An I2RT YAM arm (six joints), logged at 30 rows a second.
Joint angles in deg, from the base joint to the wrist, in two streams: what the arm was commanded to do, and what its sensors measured. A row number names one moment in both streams.
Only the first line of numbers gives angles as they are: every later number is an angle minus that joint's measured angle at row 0.
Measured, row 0:
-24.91 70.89 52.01 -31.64 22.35 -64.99
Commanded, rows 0 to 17:
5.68 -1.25 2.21 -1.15 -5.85 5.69
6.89 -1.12 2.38 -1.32 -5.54 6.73
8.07 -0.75 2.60 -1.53 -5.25 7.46
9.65 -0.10 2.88 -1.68 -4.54 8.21
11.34 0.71 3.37 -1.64 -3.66 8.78
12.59 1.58 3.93 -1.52 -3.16 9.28
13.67 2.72 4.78 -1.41 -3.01 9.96
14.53 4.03 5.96 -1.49 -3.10 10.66
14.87 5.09 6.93 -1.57 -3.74 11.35
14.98 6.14 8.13 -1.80 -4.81 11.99
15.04 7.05 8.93 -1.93 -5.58 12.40
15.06 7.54 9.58 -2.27 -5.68 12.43
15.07 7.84 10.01 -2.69 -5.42 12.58
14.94 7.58 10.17 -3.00 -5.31 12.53
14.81 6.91 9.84 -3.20 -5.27 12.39
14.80 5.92 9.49 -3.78 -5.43 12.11
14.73 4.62 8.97 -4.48 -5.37 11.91
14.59 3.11 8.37 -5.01 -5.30 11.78
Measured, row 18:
12.55 7.26 7.19 -5.05 2.62 11.78
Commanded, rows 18 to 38:
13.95 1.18 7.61 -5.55 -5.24 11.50
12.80 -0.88 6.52 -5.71 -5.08 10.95
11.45 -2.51 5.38 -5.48 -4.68 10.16
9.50 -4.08 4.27 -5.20 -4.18 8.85
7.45 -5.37 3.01 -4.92 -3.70 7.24
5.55 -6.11 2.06 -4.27 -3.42 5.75
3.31 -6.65 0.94 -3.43 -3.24 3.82
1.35 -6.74 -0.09 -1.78 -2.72 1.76
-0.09 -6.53 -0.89 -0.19 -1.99 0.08
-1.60 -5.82 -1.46 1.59 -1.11 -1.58
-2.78 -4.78 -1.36 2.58 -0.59 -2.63
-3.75 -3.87 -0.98 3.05 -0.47 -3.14
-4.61 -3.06 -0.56 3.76 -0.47 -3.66
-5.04 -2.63 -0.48 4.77 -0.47 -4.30
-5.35 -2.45 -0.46 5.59 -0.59 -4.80
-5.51 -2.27 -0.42 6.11 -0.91 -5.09
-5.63 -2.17 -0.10 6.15 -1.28 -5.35
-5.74 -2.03 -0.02 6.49 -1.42 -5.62
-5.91 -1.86 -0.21 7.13 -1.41 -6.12
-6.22 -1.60 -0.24 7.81 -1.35 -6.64
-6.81 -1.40 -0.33 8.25 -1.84 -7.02
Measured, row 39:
-5.66 -1.57 -0.57 5.03 -1.42 -4.42
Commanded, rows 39 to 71:
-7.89 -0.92 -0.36 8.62 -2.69 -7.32
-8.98 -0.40 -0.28 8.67 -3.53 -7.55
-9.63 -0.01 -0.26 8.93 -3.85 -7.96
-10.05 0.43 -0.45 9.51 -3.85 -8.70
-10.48 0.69 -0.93 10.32 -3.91 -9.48
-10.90 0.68 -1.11 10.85 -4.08 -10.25
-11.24 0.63 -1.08 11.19 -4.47 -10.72
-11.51 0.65 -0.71 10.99 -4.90 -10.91
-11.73 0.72 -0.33 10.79 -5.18 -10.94
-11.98 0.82 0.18 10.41 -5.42 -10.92
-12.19 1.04 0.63 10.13 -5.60 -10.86
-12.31 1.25 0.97 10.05 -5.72 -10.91
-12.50 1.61 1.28 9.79 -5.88 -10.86
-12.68 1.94 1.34 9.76 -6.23 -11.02
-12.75 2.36 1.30 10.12 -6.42 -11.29
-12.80 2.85 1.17 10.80 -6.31 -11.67
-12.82 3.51 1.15 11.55 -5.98 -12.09
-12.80 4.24 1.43 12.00 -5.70 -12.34
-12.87 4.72 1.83 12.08 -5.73 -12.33
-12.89 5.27 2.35 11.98 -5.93 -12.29
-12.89 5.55 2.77 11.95 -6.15 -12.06
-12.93 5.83 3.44 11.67 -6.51 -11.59
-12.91 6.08 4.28 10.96 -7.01 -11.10
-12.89 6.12 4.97 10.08 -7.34 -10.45
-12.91 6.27 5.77 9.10 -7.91 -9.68
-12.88 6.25 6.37 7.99 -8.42 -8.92
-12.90 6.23 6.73 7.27 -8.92 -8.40
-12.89 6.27 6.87 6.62 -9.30 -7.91
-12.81 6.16 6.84 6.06 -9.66 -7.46
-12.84 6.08 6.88 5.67 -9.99 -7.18
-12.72 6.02 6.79 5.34 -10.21 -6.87
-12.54 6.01 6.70 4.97 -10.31 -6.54
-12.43 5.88 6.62 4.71 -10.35 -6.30
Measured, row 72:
-12.69 6.10 4.48 4.79 -6.08 -9.79
